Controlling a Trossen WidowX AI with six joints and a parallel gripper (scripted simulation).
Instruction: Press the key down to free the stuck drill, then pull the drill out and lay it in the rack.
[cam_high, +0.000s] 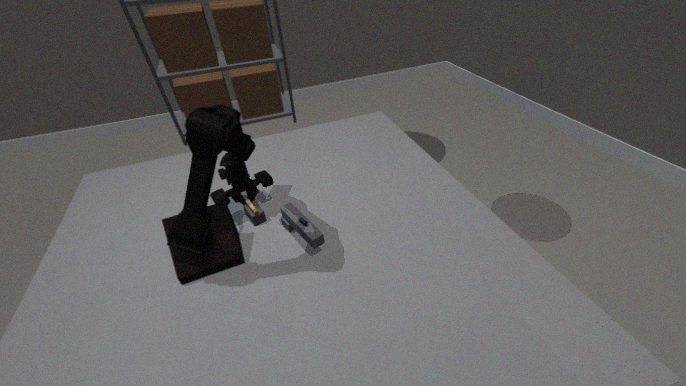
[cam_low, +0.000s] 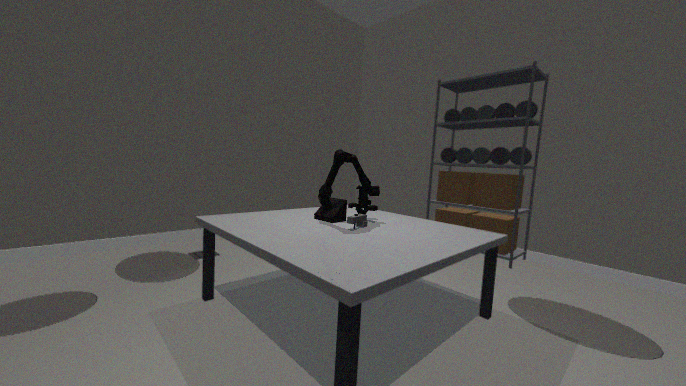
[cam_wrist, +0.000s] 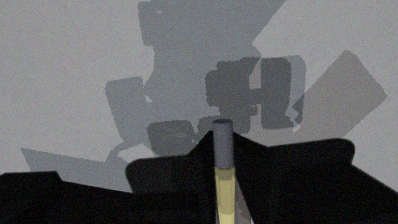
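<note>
Right now my gripper tip is 10 mm short of the drill, 40 mm to the left of it and 40 mm below it. Round my gripper tip: grey holder block: 160 mm ahead, 170 mm to the right, 40 mm above; then rack: 20 mm ahead, 50 mm to the right, 10 mm above; then blue key: 170 mm ahead, 190 mm to the right, 50 mm above.
</note>
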